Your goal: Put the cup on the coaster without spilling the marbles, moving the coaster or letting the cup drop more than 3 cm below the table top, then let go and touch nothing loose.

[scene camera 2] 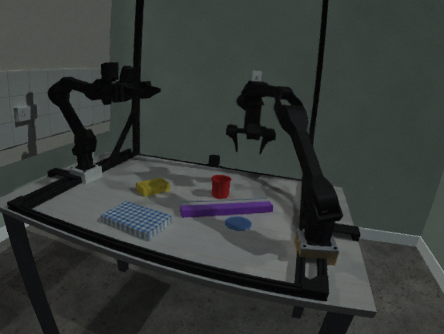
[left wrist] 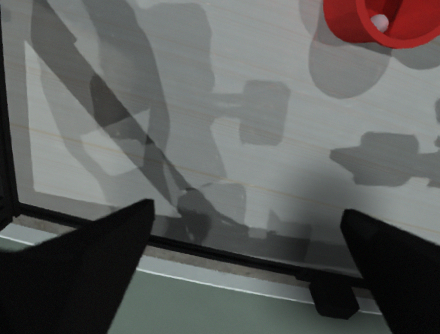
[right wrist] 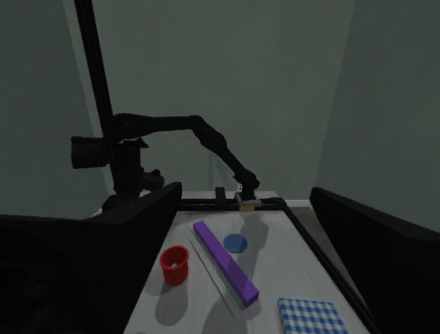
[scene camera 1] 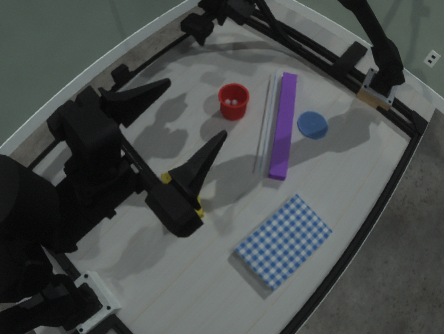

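Seen in the pictures: left gripper, fingertip midpoint: (scene camera 2: pixel 248 152) (left wrist: pixel 248 213) (scene camera 1: pixel 211 34); right gripper, fingertip midpoint: (scene camera 2: pixel 152 90) (right wrist: pixel 245 190) (scene camera 1: pixel 195 104); left arm's base, origin of the base link: (scene camera 2: pixel 317 238) (right wrist: pixel 247 196) (scene camera 1: pixel 380 85); right arm's base, origin of the base link: (scene camera 2: pixel 85 167) (scene camera 1: pixel 83 303).
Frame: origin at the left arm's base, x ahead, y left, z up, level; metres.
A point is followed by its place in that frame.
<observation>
The red cup (scene camera 1: pixel 234 109) @[x 0.327, y -0.292, z 0.007 m] (scene camera 2: pixel 220 188) @[x 0.298, y -0.279, z -0.005 m] (left wrist: pixel 345 25) @[x 0.280, y -0.335, z -0.011 m] (right wrist: pixel 175 274) @[x 0.333, y -0.307, z -0.002 m] stands upright on the table, with pale marbles (scene camera 1: pixel 231 102) @[x 0.292, y -0.321, z -0.028 m] (left wrist: pixel 380 23) @[x 0.313, y -0.326, z -0.025 m] inside. The flat blue coaster (scene camera 1: pixel 313 125) @[x 0.221, y -0.118, z -0.043 m] (scene camera 2: pixel 238 223) @[x 0.217, y -0.115, z -0.044 m] (right wrist: pixel 235 243) @[x 0.224, y -0.121, z -0.044 m] lies apart from it, beyond the purple bar. My left gripper (scene camera 2: pixel 248 151) @[x 0.216, y -0.431, z 0.093 m] (left wrist: pixel 248 213) @[x 0.216, y -0.431, z 0.093 m] is open and empty, pointing down high above the table's far part; in the left wrist view the cup is at the upper right, clear of its fingers. My right gripper (scene camera 1: pixel 197 106) @[x 0.531, y -0.220, z 0.326 m] (scene camera 2: pixel 159 90) @[x 0.531, y -0.220, z 0.326 m] is open and empty, held level high over the table's left side.
A long purple bar (scene camera 1: pixel 284 125) @[x 0.281, y -0.178, z -0.021 m] (scene camera 2: pixel 227 209) @[x 0.258, y -0.166, z -0.026 m] (right wrist: pixel 225 262) @[x 0.306, y -0.175, z -0.021 m] and a thin clear strip beside it lie between cup and coaster. A blue-and-white checked block (scene camera 1: pixel 284 242) @[x 0.522, y -0.041, z -0.022 m] (scene camera 2: pixel 136 219) @[x 0.506, y -0.019, z -0.022 m] (right wrist: pixel 312 317) @[x 0.462, y -0.023, z -0.022 m] lies near the front. A yellow block (scene camera 1: pixel 166 177) @[x 0.541, y -0.328, z -0.018 m] (scene camera 2: pixel 153 187) @[x 0.538, y -0.247, z -0.020 m] lies left of the cup.
</observation>
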